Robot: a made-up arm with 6 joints. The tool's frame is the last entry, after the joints.
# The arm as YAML. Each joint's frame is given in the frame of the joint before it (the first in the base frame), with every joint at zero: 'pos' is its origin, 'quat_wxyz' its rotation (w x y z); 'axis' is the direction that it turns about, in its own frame. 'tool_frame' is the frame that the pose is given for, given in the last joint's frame.
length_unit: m
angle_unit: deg
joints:
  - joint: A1
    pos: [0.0, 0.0, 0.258]
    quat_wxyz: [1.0, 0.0, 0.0, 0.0]
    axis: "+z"
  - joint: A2
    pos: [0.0, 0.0, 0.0]
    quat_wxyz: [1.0, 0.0, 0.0, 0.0]
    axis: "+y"
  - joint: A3
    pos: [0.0, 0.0, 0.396]
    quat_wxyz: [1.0, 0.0, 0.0, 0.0]
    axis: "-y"
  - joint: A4
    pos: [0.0, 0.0, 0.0]
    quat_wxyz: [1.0, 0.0, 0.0, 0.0]
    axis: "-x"
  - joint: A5
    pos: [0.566, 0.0, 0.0]
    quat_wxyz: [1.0, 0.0, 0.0, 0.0]
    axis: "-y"
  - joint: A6
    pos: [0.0, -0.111, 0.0]
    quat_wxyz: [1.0, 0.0, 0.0, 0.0]
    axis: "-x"
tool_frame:
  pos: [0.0, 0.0, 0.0]
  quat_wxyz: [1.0, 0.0, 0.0, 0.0]
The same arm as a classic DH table. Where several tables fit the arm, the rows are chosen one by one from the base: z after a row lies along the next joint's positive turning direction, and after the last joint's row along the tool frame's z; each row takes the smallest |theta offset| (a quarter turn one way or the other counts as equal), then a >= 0, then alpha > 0; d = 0 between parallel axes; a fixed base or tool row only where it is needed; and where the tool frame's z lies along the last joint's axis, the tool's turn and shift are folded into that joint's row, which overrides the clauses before.
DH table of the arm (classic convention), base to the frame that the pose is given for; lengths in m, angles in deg. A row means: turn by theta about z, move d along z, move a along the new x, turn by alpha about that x. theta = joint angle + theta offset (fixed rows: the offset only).
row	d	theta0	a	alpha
A1	0.258	0	0	-90
A2	0	-90	0.396	180
A3	0	0	0	-90
A4	-0.566	0	0	90
A5	0.111	0	0	-90
A6	0	90	0	90
tool (fixed)	0	-90	0	0

